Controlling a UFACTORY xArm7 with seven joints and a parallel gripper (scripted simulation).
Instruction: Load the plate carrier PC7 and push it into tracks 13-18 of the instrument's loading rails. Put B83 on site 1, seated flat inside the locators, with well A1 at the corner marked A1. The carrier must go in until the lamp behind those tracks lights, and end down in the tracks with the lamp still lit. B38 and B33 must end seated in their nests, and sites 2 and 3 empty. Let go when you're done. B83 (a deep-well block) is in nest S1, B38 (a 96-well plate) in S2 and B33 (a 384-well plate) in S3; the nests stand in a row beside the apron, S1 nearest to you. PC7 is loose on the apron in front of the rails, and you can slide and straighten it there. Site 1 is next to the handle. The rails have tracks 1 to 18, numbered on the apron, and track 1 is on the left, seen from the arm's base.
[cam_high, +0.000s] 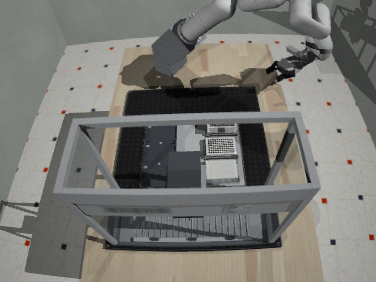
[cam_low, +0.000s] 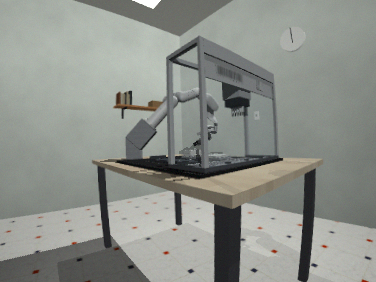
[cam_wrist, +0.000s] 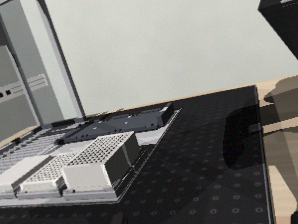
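My gripper is now 23 cm short of the nest S1, 27 cm to the left of it and 10 cm above it. The rest, counted from my hand: 96-well plate B38 (35 cm ahead, 28 cm to the right, 8 cm below); black perforated deck (37 cm ahead, 37 cm to the right, 10 cm below); plate carrier PC7 (35 cm ahead, 54 cm to the right, 8 cm below).
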